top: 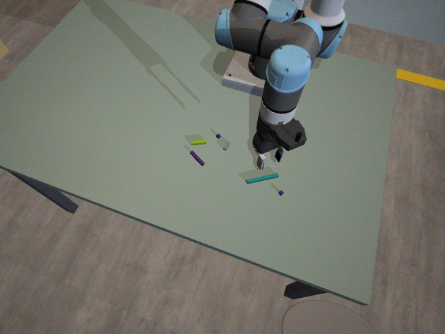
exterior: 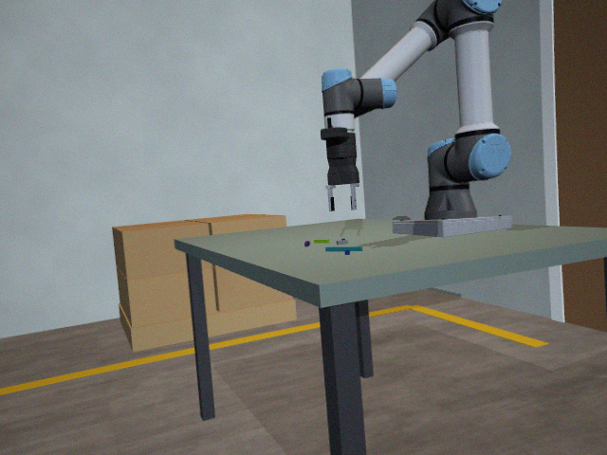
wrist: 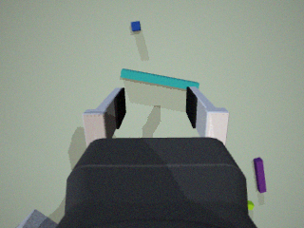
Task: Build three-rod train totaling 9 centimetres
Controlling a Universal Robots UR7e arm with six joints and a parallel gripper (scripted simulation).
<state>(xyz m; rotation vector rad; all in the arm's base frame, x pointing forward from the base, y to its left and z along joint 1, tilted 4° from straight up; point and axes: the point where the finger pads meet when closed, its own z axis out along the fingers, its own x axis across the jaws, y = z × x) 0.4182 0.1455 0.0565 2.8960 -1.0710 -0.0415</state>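
Right now the grey rod is 150 mm to the right of my hand, 120 mm below it and 60 mm behind it. From my hand the other things lie so: lime rod 240 mm to the right, 120 mm below, 30 mm behind; then purple rod 220 mm to the right, 120 mm below, 30 mm ahead; then turquoise rod 120 mm below.
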